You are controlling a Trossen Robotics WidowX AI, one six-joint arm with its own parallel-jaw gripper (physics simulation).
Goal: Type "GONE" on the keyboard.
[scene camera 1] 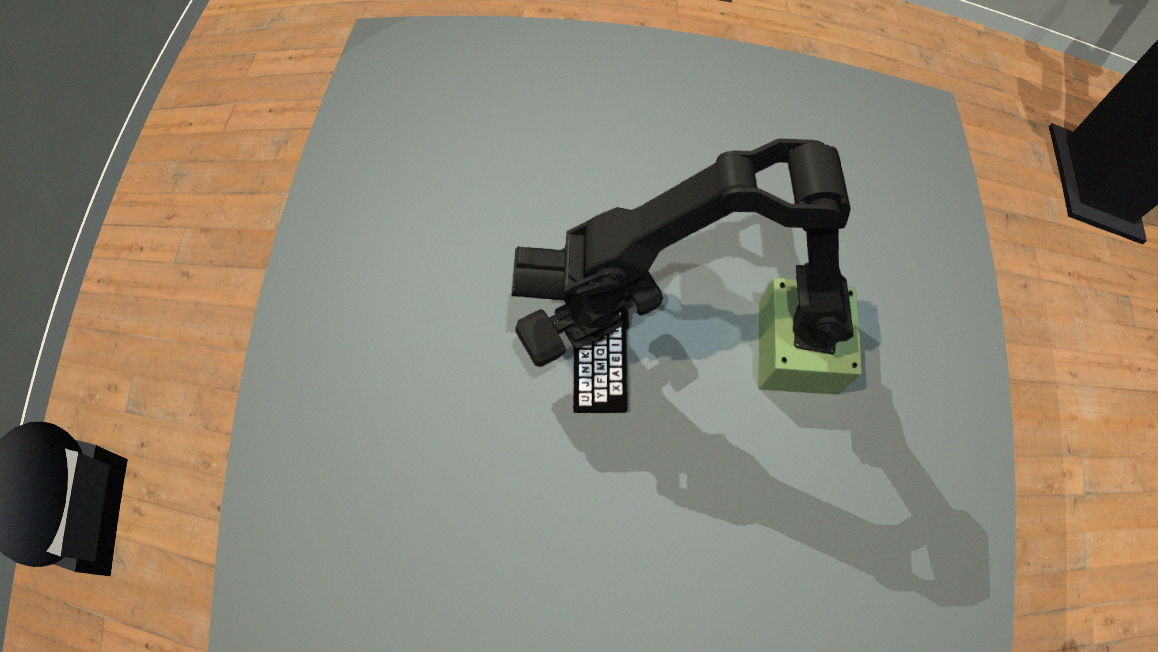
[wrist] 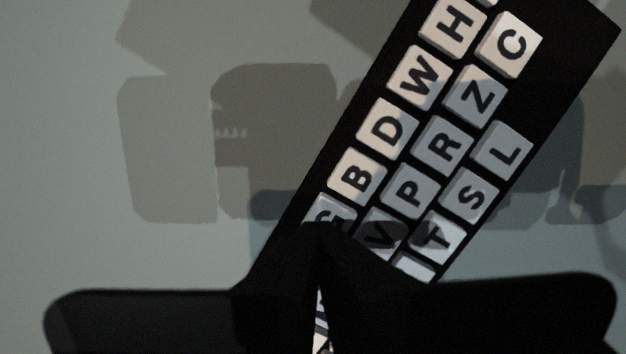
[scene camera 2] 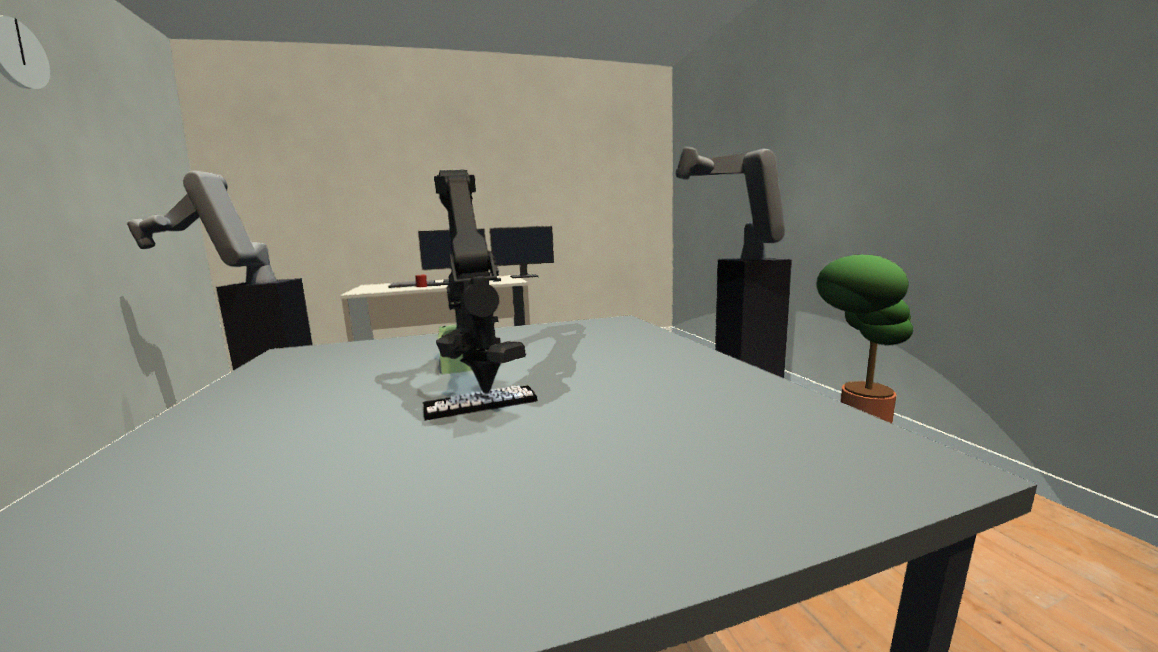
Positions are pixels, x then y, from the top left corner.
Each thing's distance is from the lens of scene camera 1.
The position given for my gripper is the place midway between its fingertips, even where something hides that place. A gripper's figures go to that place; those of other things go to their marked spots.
my gripper [scene camera 1: 582, 337]: 1.05 m
black keyboard [scene camera 1: 615, 403]: 1.04 m
